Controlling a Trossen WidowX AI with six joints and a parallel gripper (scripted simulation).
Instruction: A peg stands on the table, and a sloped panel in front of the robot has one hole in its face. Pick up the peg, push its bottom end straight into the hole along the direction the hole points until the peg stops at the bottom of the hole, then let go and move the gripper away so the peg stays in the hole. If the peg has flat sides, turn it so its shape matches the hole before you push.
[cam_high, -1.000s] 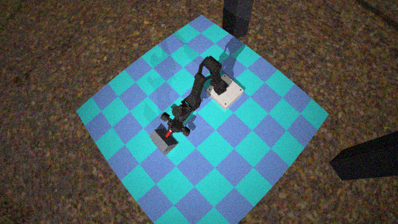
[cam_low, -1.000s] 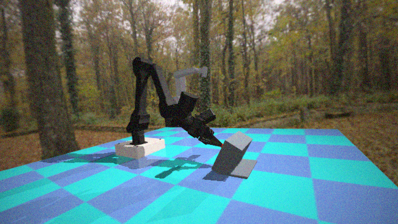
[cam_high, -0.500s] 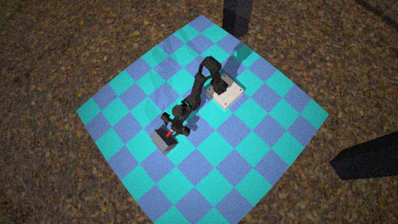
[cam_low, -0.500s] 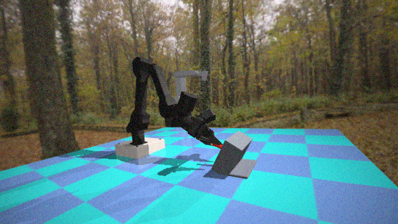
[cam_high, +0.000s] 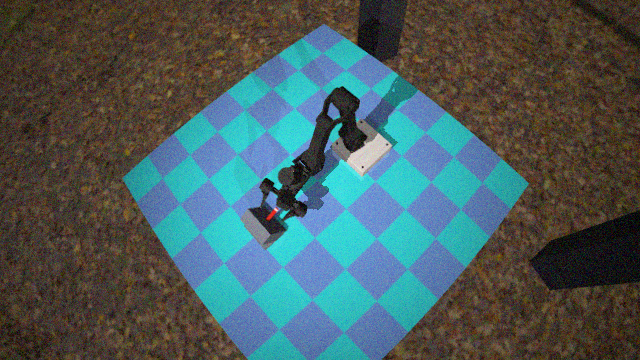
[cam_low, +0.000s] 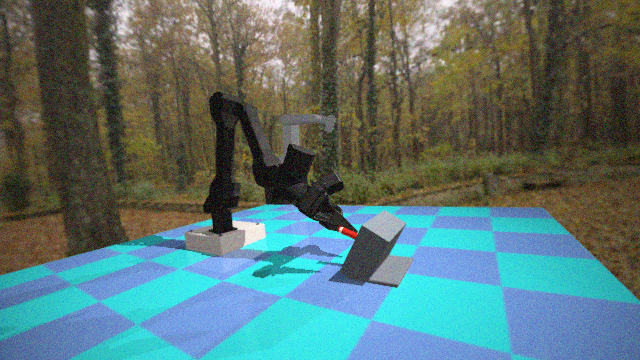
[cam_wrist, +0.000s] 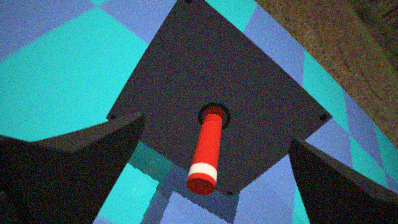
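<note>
The red peg is 10 mm below my gripper tip and 10 mm behind it. Also, from my gripper tip: grey sloped panel 40 mm ahead, 30 mm below, 10 mm to the left.
</note>
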